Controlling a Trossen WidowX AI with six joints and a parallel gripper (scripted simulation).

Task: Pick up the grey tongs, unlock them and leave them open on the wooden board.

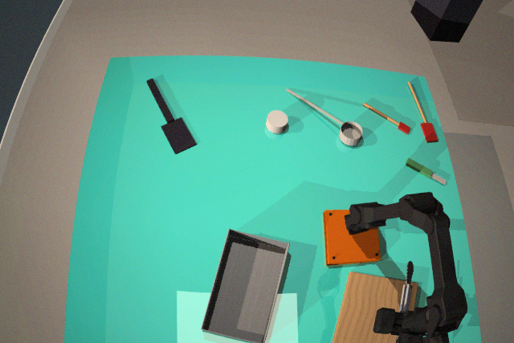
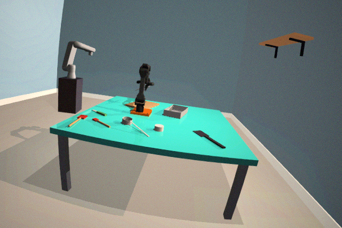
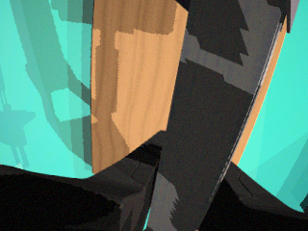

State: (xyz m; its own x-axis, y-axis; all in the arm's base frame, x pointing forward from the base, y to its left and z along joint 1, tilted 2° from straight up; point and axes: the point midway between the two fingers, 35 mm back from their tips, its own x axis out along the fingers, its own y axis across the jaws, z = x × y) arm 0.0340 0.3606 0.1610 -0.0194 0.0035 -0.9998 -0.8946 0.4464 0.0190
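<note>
Now: the wooden board 150 mm below my gripper tip. Round my gripper tip: white cylinder (740 mm to the right, 140 mm below, 120 mm ahead); green-handled tool (470 mm to the right, 380 mm behind, 150 mm below); grey roasting tin (330 mm ahead, 230 mm to the right, 130 mm below).
</note>
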